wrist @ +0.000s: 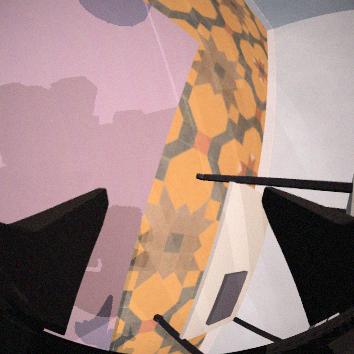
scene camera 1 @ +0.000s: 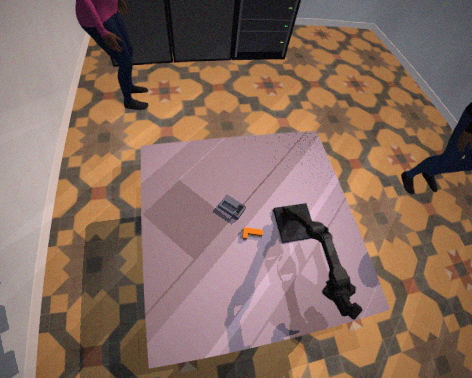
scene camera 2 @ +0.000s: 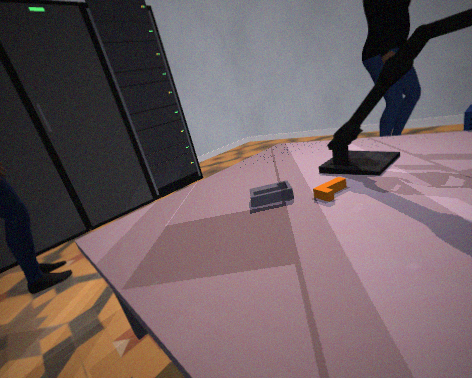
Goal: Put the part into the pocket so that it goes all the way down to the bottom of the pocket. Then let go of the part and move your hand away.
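Places are measured from the arm's base along level axes (x right, y ahead, z up), in millimetres.
Pixels of known places: gripper, fingertip midpoint: (wrist: 186, 195); arm's base, link origin: (scene camera 1: 286, 214) (scene camera 2: 340, 161).
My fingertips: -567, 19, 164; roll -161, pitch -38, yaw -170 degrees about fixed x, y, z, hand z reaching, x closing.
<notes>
For each thing: its top centre in the pictures, then the offset to it from my fingertips, as dx, dy, dz. Level surfaces: height alone.
- orange L-shaped part, top centre: (scene camera 2: 333, 184) (scene camera 1: 253, 233) +528, +223, -158
- grey block with the pocket, top centre: (scene camera 2: 269, 188) (scene camera 1: 232, 205) +725, +273, -152
- pink table, surface height: dz -188
An orange L-shaped part (scene camera 1: 252, 232) (scene camera 2: 330, 188) lies flat on the table, between the pocket block and the arm's base. A grey block with the pocket (scene camera 1: 229, 207) (scene camera 2: 271, 196) stands on the table a little apart from the part. The pocket's opening faces up; its bottom is too small to make out. My gripper (scene camera 1: 355, 312) (wrist: 186, 195) is open and empty, held high over the table's near right area in scene camera 1, far from the part and the block. In the wrist view its two black fingers stand wide apart. The gripper is outside scene camera 2.
The arm's black base plate (scene camera 1: 298, 233) (scene camera 2: 378, 162) stands on the pink table (scene camera 1: 170, 320) (scene camera 2: 210, 320) beside the part. Table edges drop to a patterned floor. Black cabinets (scene camera 1: 202, 30) (scene camera 2: 55, 115) and people stand beyond the table. Shadows fall across the table top.
</notes>
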